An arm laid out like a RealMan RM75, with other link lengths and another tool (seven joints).
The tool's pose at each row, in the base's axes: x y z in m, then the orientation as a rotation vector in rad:
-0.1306 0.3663 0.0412 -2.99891 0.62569 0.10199
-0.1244 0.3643 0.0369 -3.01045 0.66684 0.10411
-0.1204 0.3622 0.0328 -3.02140 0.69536 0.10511
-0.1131 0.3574 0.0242 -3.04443 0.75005 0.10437
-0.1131 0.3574 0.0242 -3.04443 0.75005 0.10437
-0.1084 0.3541 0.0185 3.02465 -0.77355 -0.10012
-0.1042 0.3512 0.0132 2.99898 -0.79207 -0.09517
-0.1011 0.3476 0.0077 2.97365 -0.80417 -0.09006
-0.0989 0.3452 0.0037 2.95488 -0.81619 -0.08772
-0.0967 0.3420 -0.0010 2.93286 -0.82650 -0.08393
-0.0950 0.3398 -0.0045 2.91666 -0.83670 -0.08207
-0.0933 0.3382 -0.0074 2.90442 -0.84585 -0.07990
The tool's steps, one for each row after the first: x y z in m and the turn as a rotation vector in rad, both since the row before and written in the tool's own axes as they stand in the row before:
0.0068 -0.0004 0.0038 -0.01876 0.00390 0.02525
0.0048 0.0004 0.0037 -0.01599 0.00373 0.01699
0.0093 0.0013 0.0079 -0.03270 0.00940 0.03183
0.0000 0.0000 0.0000 0.00000 0.00000 0.00000
0.0061 0.0007 0.0053 -0.02056 0.00761 0.01837
0.0054 0.0004 0.0050 -0.01855 0.00746 0.01633
0.0047 0.0013 0.0053 -0.01974 0.00797 0.01249
0.0033 0.0007 0.0039 -0.01393 0.00472 0.01122
0.0037 0.0012 0.0047 -0.01711 0.00654 0.01095
0.0027 0.0006 0.0035 -0.01195 0.00394 0.00974
0.0024 0.0001 0.0029 -0.00847 0.00330 0.00833

